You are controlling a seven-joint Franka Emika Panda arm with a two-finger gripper.
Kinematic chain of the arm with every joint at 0, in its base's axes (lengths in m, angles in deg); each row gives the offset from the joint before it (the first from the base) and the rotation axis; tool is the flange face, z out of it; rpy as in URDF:
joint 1: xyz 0 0 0.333 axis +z
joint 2: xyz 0 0 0 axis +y
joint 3: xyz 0 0 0.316 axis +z
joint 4: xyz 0.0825 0 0 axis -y
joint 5: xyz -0.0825 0 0.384 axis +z
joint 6: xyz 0 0 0 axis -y
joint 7: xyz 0.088 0 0 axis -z
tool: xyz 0 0 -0.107 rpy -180 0 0
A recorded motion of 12 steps. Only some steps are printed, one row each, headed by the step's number.
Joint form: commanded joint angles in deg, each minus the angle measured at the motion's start. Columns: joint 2, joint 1, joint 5, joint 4, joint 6, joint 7, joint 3.
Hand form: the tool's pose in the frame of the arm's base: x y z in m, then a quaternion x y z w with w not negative. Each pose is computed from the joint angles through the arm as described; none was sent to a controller.
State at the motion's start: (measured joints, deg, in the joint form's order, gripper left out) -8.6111 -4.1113 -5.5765 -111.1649 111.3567 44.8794 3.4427
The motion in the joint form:
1: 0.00 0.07 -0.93 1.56 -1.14 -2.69 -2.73
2: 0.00 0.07 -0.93 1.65 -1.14 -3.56 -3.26
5: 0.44 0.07 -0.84 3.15 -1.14 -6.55 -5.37
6: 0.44 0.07 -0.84 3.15 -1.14 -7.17 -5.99
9: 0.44 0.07 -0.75 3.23 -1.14 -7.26 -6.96
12: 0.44 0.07 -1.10 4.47 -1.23 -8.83 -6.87
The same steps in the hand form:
1: 0.5297 -0.0384 0.5745 0.92354 -0.37088 0.09417 0.02573
2: 0.5294 -0.0436 0.5753 0.92459 -0.36817 0.09438 0.02598
5: 0.5313 -0.0644 0.5841 0.92654 -0.36153 0.10108 0.02446
6: 0.5306 -0.0705 0.5841 0.92658 -0.36156 0.10059 0.02482
9: 0.5294 -0.0799 0.5846 0.92371 -0.36892 0.10048 0.02369
12: 0.5307 -0.0797 0.5953 0.92795 -0.35500 0.11062 0.02566

